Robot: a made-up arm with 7 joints.
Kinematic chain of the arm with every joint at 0, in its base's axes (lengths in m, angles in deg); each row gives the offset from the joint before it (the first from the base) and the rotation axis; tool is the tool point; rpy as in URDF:
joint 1: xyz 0 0 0 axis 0.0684 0.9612 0.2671
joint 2: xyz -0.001 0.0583 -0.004 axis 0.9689 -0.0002 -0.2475
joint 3: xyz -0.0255 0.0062 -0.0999 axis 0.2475 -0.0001 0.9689
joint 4: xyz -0.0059 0 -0.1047 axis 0.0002 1 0
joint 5: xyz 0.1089 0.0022 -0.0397 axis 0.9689 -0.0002 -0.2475
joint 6: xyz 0.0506 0 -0.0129 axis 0.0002 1 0
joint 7: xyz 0.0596 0 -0.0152 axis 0.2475 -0.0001 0.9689
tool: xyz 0 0 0 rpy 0 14.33 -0.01
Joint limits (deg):
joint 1: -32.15..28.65
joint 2: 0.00..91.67
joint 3: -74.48..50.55
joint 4: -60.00..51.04
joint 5: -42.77..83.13
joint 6: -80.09..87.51
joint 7: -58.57..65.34
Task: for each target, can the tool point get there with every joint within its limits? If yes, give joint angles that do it. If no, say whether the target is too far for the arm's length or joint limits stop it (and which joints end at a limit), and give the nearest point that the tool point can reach.
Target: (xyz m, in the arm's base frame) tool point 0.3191 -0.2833 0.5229
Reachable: no: too far | nearest point 0.1281 0.1004 0.1709 | short by 0.555 m
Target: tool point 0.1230 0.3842 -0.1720
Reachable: yes | joints 1.37 44.63 37.08 32.82 -11.70 -20.93 7.82
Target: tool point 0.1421 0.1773 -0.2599
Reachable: yes | joints 8.20 14.41 10.18 3.47 -21.12 -27.91 -26.84
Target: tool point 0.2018 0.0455 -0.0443
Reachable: yes | joints -24.52 33.03 -14.36 -34.20 -15.22 -34.26 39.60
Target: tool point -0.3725 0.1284 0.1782
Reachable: no: joint limits stop it (at a limit: joint 1, joint 2, joint 3, joint 4, joint 6) | nearest point -0.1120 0.1063 -0.0642 | short by 0.357 m
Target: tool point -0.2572 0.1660 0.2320
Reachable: no: joint limits stop it (at a limit: joint 1, joint 2, joint 3, joint 4, joint 5, joint 6) | nearest point 0.0065 0.1222 0.1408 | short by 0.282 m
